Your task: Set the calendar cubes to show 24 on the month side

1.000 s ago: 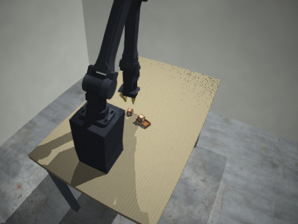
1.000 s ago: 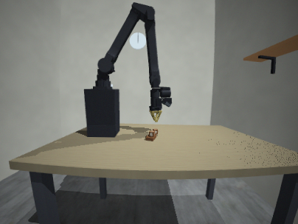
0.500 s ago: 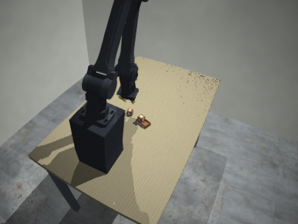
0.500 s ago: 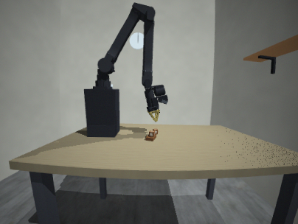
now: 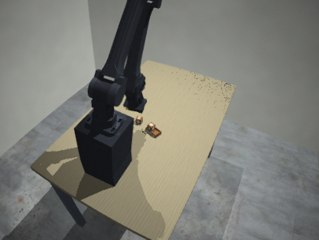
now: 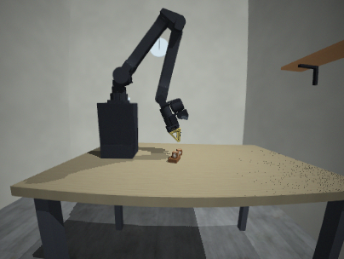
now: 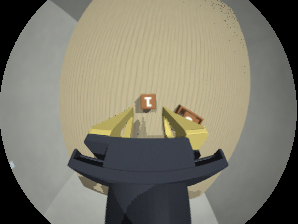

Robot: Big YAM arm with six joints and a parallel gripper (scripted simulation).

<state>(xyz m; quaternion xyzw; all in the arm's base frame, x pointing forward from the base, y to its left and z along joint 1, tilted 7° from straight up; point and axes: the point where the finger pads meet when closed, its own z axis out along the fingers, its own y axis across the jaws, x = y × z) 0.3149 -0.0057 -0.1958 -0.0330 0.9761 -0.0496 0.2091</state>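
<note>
The brown digit cube is 10 mm ahead of my hand and 70 mm below it. Also, from my hand: brown tray: 30 mm behind, 100 mm to the right, 80 mm below.
</note>
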